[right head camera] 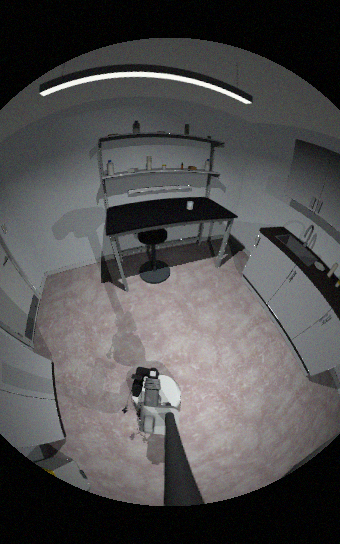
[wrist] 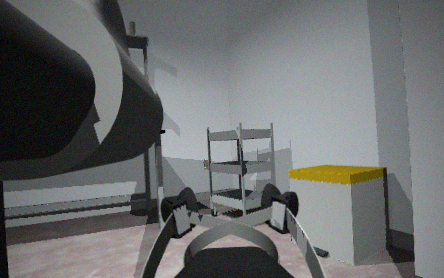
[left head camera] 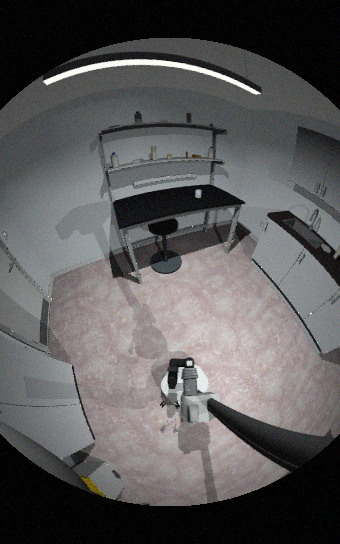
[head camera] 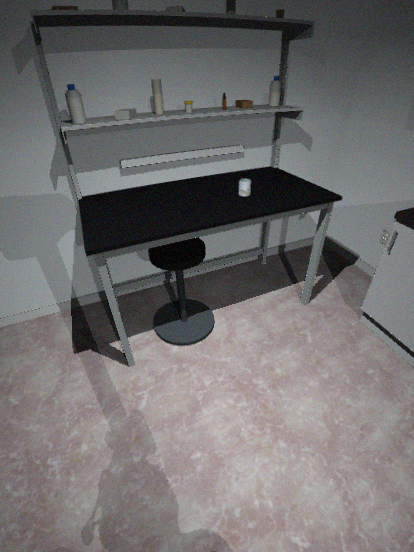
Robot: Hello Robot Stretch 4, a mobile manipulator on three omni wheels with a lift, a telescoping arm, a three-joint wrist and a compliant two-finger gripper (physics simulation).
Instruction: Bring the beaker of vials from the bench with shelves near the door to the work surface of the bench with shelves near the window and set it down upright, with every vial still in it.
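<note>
The beaker, small and whitish, stands upright on the black top of the bench with shelves near the door, right of its middle. Single vials inside cannot be made out. My gripper is open and empty, its two fingertips well apart; in the left head view, the gripper is low beside my base, far from the beaker. Part of the other bench with shelves shows at the left of the wrist view, partly hidden by my arm; its work surface is hidden.
A stool stands partly under the near bench. Bottles and boxes stand on its shelf. A sink counter is at right, a white cabinet at lower left. The wrist view shows a cart and a yellow-topped bin.
</note>
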